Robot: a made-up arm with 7 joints. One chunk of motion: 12 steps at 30 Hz.
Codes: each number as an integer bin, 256 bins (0 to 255) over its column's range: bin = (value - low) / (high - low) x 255, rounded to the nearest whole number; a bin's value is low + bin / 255 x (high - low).
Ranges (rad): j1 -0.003..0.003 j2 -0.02..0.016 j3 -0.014..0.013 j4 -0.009..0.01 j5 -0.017..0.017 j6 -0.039..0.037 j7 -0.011..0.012
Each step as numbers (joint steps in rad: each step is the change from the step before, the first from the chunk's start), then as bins.
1 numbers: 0.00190 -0.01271 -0.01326 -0.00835 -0.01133 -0.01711 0.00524
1 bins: 208 52 7 9 43 73 180
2 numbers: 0.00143 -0.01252 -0.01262 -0.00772 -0.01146 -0.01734 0.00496
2 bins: 188 53 13 17 42 73 177
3 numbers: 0.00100 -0.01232 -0.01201 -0.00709 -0.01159 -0.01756 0.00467
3 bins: 170 54 19 26 41 72 174
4 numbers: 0.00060 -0.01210 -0.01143 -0.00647 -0.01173 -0.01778 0.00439
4 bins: 153 56 24 34 40 71 171
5 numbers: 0.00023 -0.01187 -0.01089 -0.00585 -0.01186 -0.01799 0.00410
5 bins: 137 58 29 42 39 70 167
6 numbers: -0.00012 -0.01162 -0.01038 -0.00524 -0.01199 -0.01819 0.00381
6 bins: 122 59 34 50 38 70 164
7 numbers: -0.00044 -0.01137 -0.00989 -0.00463 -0.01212 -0.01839 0.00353
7 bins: 109 61 39 59 37 69 161
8 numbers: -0.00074 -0.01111 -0.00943 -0.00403 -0.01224 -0.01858 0.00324
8 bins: 96 63 43 67 36 69 158
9 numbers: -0.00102 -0.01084 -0.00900 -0.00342 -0.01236 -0.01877 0.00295
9 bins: 84 65 47 75 35 68 155
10 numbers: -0.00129 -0.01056 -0.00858 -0.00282 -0.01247 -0.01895 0.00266
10 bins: 73 67 51 83 34 67 151
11 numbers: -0.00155 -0.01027 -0.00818 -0.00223 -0.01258 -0.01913 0.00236
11 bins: 62 69 55 91 33 67 148
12 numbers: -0.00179 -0.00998 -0.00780 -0.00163 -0.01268 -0.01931 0.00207
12 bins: 51 71 59 99 32 66 145
